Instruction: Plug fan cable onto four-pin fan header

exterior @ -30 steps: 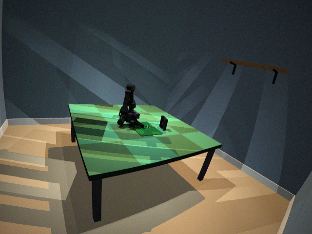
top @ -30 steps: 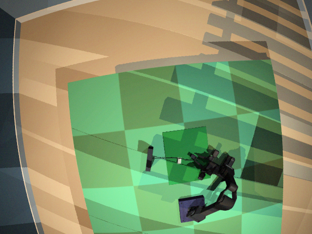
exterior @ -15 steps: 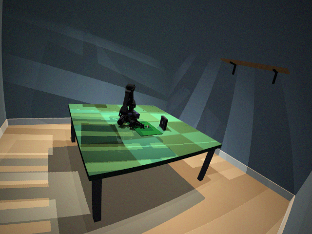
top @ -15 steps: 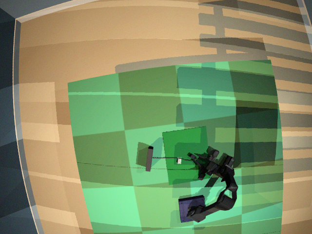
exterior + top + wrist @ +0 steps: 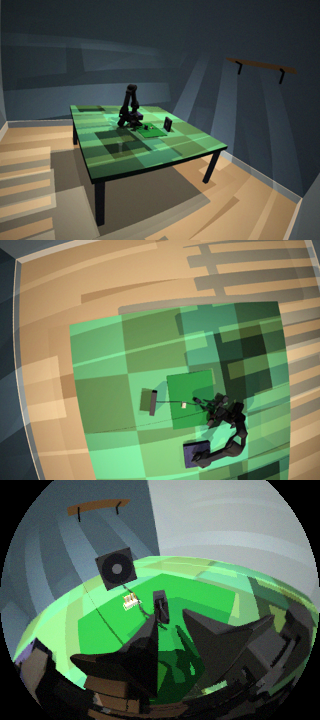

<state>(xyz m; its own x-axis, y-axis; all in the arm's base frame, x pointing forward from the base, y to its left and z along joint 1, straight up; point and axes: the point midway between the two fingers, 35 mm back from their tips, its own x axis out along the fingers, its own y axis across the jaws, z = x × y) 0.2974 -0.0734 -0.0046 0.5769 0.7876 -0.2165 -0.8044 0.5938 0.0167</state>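
The dark plug is 20 mm ahead of my gripper tip, 40 mm to the left of it and 20 mm below it. Also, from my gripper tip: black fan (30 mm ahead, 260 mm to the left, 20 mm above); white four-pin header (110 mm to the left, 40 mm below); green board (20 mm ahead, 60 mm to the left, 50 mm below).
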